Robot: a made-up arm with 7 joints. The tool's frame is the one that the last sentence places.
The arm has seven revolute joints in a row. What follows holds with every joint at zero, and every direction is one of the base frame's. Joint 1 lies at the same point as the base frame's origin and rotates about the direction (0.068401, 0.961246, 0.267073), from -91.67 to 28.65 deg. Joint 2 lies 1.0 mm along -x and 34.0 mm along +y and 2.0 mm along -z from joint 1 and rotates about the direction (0.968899, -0.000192, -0.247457), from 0.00 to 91.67 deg. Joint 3 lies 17.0 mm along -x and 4.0 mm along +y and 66.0 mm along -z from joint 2 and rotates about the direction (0.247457, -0.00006, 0.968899), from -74.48 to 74.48 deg. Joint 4 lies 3.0 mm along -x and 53.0 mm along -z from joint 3 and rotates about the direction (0.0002, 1, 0.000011), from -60.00 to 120.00 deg. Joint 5 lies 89.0 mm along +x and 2.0 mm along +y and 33.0 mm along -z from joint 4 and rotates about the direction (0.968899, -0.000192, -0.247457), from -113.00 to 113.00 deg. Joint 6 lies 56.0 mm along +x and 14.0 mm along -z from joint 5 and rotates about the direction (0.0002, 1, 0.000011), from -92.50 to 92.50 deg. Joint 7 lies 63.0 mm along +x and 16.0 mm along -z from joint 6 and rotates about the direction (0.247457, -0.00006, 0.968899), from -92.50 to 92.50 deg. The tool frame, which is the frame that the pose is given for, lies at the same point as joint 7; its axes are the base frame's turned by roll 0.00, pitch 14.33 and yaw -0.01 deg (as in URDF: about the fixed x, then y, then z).
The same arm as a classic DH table. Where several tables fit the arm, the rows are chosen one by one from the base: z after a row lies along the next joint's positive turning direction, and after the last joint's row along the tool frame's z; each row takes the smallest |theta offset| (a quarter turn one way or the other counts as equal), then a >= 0, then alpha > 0; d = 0 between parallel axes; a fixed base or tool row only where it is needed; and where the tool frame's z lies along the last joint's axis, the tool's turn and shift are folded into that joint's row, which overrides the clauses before.
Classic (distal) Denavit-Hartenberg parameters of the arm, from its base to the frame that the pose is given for. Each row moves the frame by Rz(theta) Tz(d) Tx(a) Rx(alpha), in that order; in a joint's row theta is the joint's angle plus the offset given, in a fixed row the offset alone. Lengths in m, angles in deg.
base (fixed): d 0; theta_offset -4.07; a 0; alpha -74.51
joint 1: d 0.0321; theta_offset -75.12; a -0.0115; alpha -90
joint 2: d -0.0006; theta_offset 74; a -0.004; alpha 90
joint 3: d -0.1202; theta_offset 90; a 0.0102; alpha -90
joint 4: d 0.002; theta_offset 90; a 0.0099; alpha 90
joint 5: d 0.1521; theta_offset 0; a -0.0003; alpha -90
joint 6: d 0; theta_offset -90; a 0.065; alpha 90
joint 7: d 0.0001; theta_offset 0; a 0; alpha 0
Joint limits (deg, base to tool): -91.67..28.65 0..91.67 -74.48..74.48 -60..120 -113..113 -92.5..92.5 -92.5..92.5

